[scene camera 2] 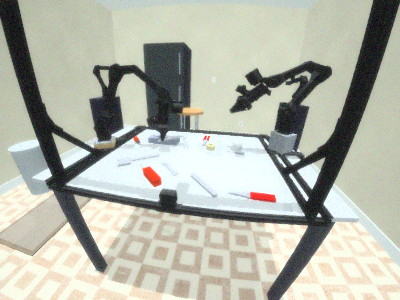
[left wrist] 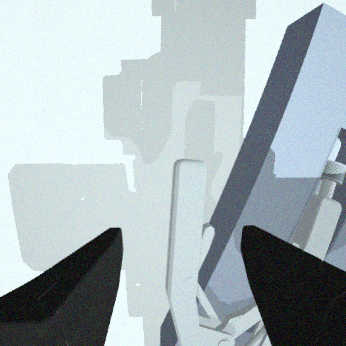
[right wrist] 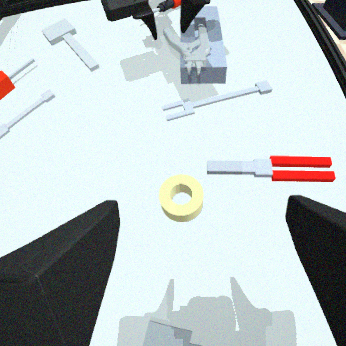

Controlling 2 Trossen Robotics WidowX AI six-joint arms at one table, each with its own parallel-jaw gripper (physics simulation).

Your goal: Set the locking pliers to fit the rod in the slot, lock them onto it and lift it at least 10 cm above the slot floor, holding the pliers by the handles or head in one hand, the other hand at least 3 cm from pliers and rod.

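Observation:
The silvery locking pliers lie on the blue-grey slotted block. One handle, with a knurled screw, lies along the slot. The other handle sticks out past the block's side, and the jaws lie toward its near end in the right wrist view. The rod cannot be made out. My left gripper is open and empty, low at the block, its fingertips on either side of the outer handle in its wrist view. My right gripper is open and empty, high above the table.
A yellow ring, red-handled pliers and a grey wrench lie between the arms. A hammer, a red block-shaped handle and a red-handled screwdriver lie farther off. A red-and-black screwdriver lies behind the block.

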